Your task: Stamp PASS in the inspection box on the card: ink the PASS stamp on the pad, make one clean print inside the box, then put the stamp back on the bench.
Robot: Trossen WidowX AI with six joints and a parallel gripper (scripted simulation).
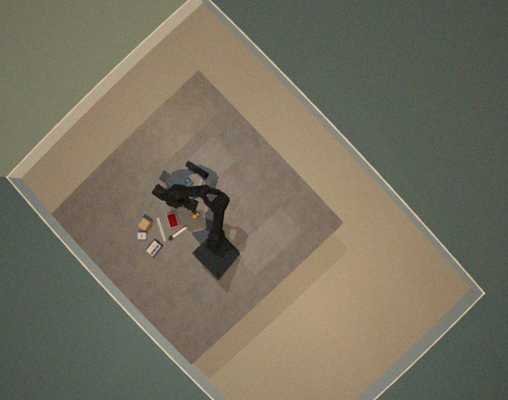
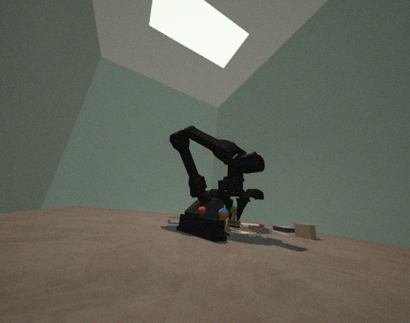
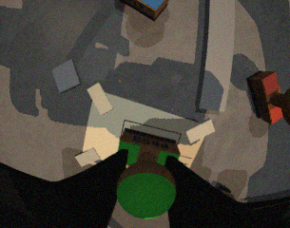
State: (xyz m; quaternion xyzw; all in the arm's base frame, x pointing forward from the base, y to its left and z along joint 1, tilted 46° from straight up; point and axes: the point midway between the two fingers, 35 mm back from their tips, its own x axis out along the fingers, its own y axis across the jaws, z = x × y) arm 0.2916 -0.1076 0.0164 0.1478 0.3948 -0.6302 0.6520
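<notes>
My gripper tip is now 10 mm to the right of the cream card and 40 mm above it. Also, from my gripper tip: green-knobbed stamp right at my gripper tip; red-knobbed stamp 70 mm behind, 80 mm to the right, 10 mm below; yellow-knobbed stamp 100 mm behind, 30 mm to the left, 10 mm below.
</notes>
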